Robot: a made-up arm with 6 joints.
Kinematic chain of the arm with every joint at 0, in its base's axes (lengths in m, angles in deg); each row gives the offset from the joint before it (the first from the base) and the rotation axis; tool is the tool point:
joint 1: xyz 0 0 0.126 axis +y
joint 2: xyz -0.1 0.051 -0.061 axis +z
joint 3: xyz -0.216 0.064 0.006 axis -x
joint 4: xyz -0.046 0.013 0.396 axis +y
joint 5: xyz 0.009 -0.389 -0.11 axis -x
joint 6: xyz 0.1 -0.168 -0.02 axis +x
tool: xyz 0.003 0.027 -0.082
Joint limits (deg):
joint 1: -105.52..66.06
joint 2: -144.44..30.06
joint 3: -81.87..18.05
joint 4: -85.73..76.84
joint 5: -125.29..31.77
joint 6: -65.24..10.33
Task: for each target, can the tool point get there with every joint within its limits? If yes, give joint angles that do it. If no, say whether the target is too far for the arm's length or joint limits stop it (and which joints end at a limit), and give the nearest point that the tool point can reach.
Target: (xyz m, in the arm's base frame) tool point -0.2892 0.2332 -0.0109
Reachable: yes | joints -32.50 -111.31 -8.18 -12.52 -74.44 -8.36
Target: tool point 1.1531 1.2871 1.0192
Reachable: no: too far | nearest point 0.5171 0.5387 0.4328 | short by 1.144 m
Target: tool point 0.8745 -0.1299 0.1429
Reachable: no: joint limits stop it (at a limit: joint 1, joint 3, joint 6) | nearest point 0.6718 -0.1788 0.0536 | short by 0.227 m
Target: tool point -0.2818 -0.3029 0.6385
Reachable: yes | joints 40.71 -45.29 -9.81 -46.83 14.37 -27.15
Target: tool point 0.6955 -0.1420 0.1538
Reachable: no: joint limits stop it (at a limit: joint 1, joint 3, joint 6) | nearest point 0.6355 -0.1718 0.1276 | short by 0.072 m
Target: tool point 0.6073 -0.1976 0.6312
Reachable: no: joint limits stop it (at a limit: joint 1, joint 3, joint 4) | nearest point 0.4429 -0.2491 0.5843 | short by 0.179 m
